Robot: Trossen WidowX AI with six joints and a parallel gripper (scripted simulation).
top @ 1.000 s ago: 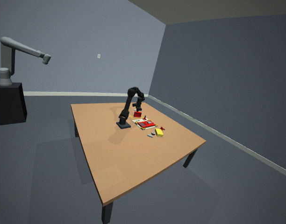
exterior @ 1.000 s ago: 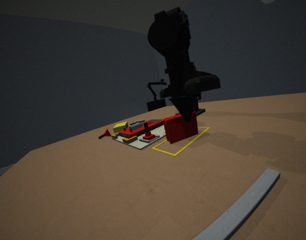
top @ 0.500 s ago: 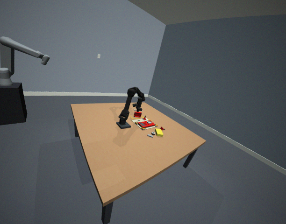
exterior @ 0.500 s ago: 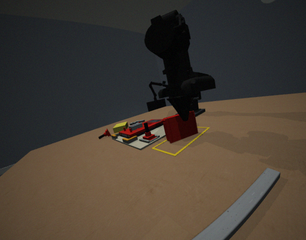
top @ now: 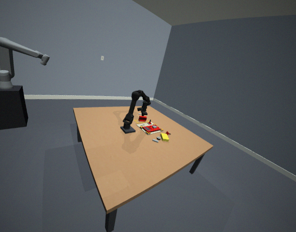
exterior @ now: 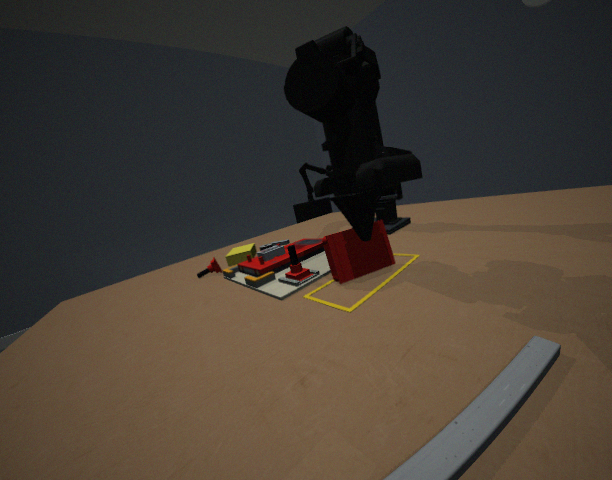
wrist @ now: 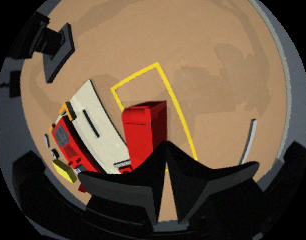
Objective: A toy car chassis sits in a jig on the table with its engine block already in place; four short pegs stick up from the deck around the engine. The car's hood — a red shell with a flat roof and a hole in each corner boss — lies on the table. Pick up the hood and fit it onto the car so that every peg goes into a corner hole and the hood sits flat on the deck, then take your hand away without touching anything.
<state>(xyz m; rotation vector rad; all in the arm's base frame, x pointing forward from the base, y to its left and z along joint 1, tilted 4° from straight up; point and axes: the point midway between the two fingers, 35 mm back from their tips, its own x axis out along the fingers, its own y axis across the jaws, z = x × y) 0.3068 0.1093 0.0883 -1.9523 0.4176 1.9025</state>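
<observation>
The red hood lies 1 cm to the right of my gripper tip and 2 cm below it. Also, from my gripper tip: grey strip 16 cm ahead, 16 cm to the left, 5 cm below; then pale jig plate 1 cm behind, 20 cm to the right, 4 cm below; then yellow block 2 cm behind, 42 cm to the right, 4 cm below.
</observation>
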